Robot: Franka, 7 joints.
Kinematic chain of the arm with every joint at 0, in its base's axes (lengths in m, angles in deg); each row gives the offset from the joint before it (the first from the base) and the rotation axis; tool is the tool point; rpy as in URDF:
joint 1: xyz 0 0 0.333 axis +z
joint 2: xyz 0 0 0 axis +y
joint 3: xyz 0 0 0.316 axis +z
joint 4: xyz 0.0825 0 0 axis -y
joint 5: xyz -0.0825 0 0.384 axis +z
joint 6: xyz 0 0 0 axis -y
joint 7: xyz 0.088 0 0 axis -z
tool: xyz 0 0 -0.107 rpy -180 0 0
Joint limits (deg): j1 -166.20..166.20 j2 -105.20..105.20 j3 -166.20..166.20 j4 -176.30..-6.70 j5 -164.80..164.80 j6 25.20..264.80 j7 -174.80..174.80
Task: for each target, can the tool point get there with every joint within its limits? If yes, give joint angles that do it. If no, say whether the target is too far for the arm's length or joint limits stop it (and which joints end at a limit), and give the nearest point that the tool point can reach.
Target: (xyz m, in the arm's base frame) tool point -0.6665 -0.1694 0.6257
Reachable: yes | joints -122.18 40.49 -59.11 -64.11 -53.82 94.07 -51.89
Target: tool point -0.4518 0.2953 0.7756
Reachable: yes | joints 81.25 -13.49 48.85 -92.23 -90.59 177.01 142.49
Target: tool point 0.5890 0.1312 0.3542
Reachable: yes | joints -107.36 -48.28 98.55 -104.95 70.07 87.07 -7.08
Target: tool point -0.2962 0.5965 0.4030
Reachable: yes | joints -1.95 -74.98 83.86 -107.10 132.88 91.30 -10.36
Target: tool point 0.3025 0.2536 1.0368
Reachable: yes | joints -12.53 48.52 133.11 -58.86 84.17 117.17 37.12
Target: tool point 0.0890 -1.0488 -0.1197
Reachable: no: too far | nearest point 0.0666 -0.7853 -0.0060 | short by 0.288 m
